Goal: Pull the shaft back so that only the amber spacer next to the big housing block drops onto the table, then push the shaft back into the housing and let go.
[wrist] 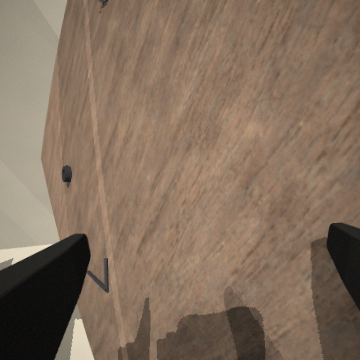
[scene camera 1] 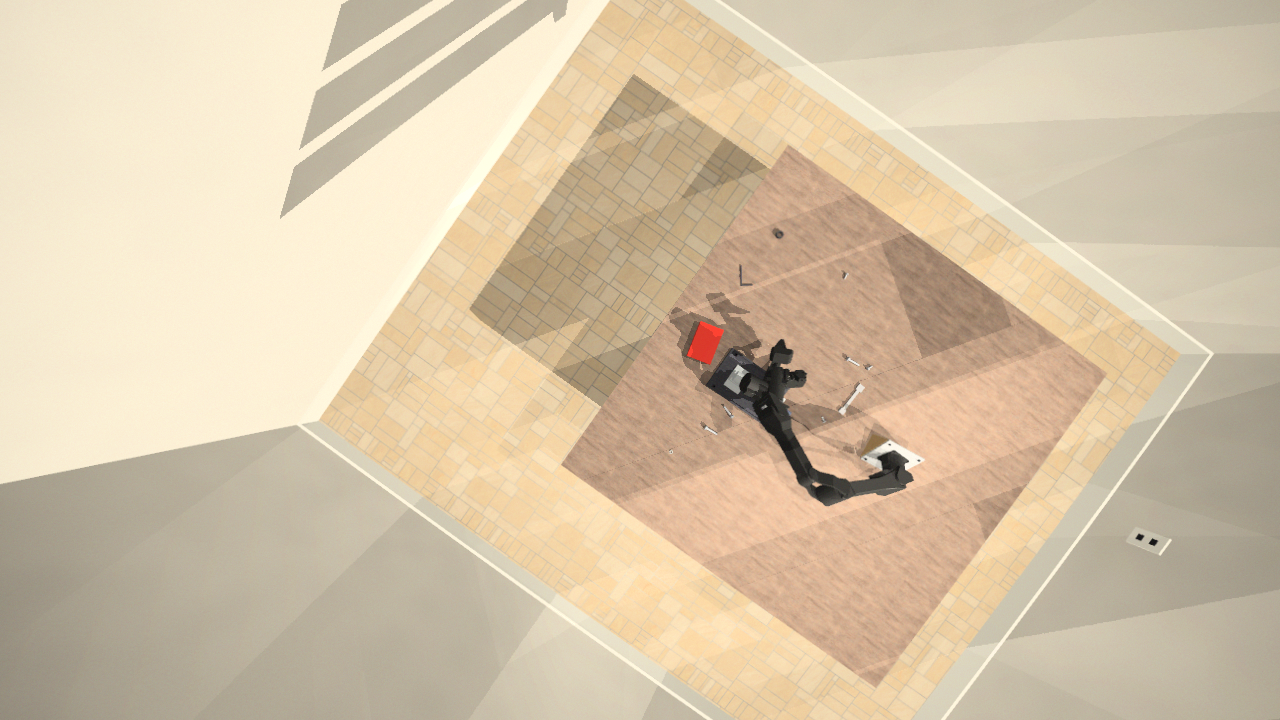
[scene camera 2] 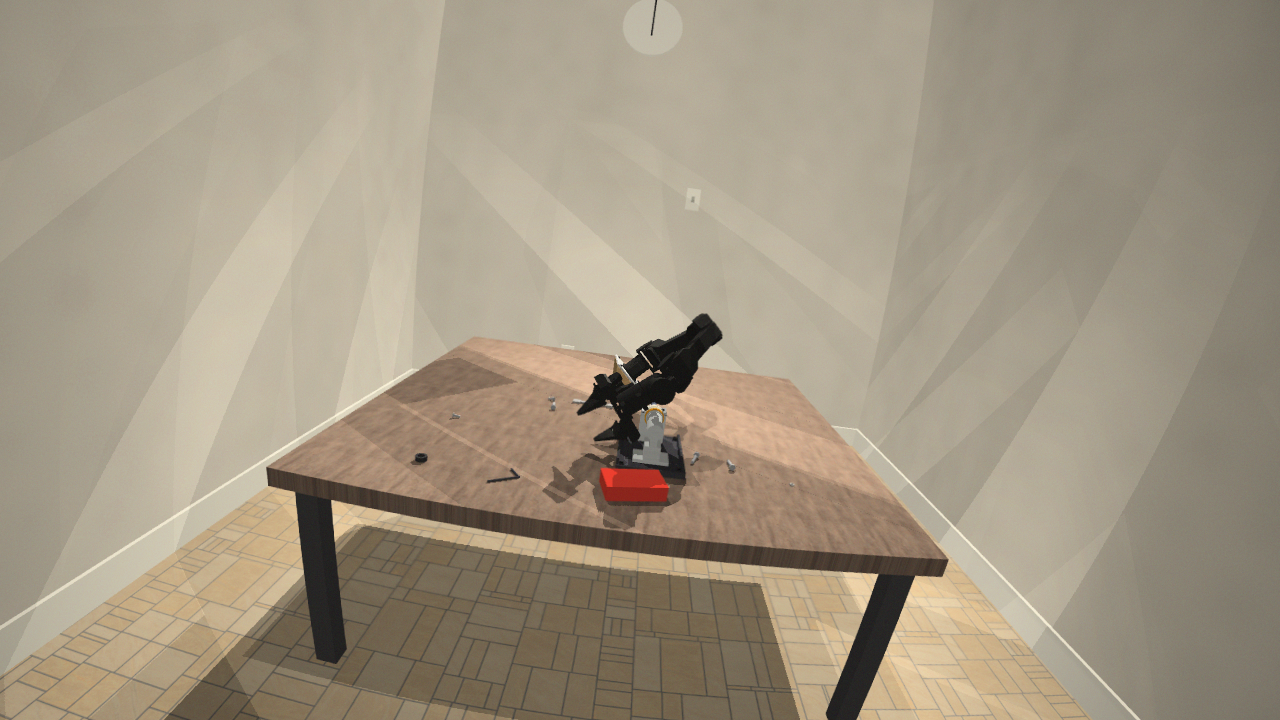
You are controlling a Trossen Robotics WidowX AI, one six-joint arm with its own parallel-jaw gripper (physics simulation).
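Where they show: gripper, fingertip midpoint: [wrist: 208,240] [scene camera 2: 585,427]; arm's base at its link origin: [scene camera 1: 892,459] [scene camera 2: 628,372].
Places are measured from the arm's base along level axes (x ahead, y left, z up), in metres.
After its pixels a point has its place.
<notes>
The big grey housing block [scene camera 1: 739,379] [scene camera 2: 650,440] stands on a dark base plate [scene camera 1: 717,382] [scene camera 2: 677,469]. A small amber-yellow edge shows at the top of the housing in scene camera 2; I cannot tell which part it is. The arm hides the shaft and spacers in scene camera 1; housing, shaft and spacers do not show in the wrist view. My black gripper [scene camera 1: 791,361] @[x 0.494, y -0.080, z -0.012 m] [scene camera 2: 589,424] @[x 0.494, y -0.080, z -0.012 m] [wrist: 208,240] @[x 0.494, y -0.080, z -0.012 m] is open and empty, fingers wide apart, in the air above the table beside the base plate. Its shadow falls on the table.
A red block [scene camera 1: 704,342] @[x 0.699, y 0.041, z -0.026 m] [scene camera 2: 634,486] @[x 0.733, y 0.041, z -0.026 m] lies beside the base plate, near the table edge. A hex key [scene camera 1: 742,279] @[x 0.717, y -0.201, z -0.053 m] [scene camera 2: 505,478] @[x 0.725, y -0.208, z -0.052 m] [wrist: 106,275] @[x 0.692, y -0.194, z -0.054 m] and a black ring-like part [scene camera 1: 777,233] @[x 0.709, y -0.390, z -0.047 m] [scene camera 2: 420,457] @[x 0.710, y -0.390, z -0.046 m] [wrist: 67,174] @[x 0.695, y -0.382, z -0.050 m] lie farther off. A wrench [scene camera 1: 852,398] @[x 0.194, y -0.092, z -0.051 m] and several screws lie around.
</notes>
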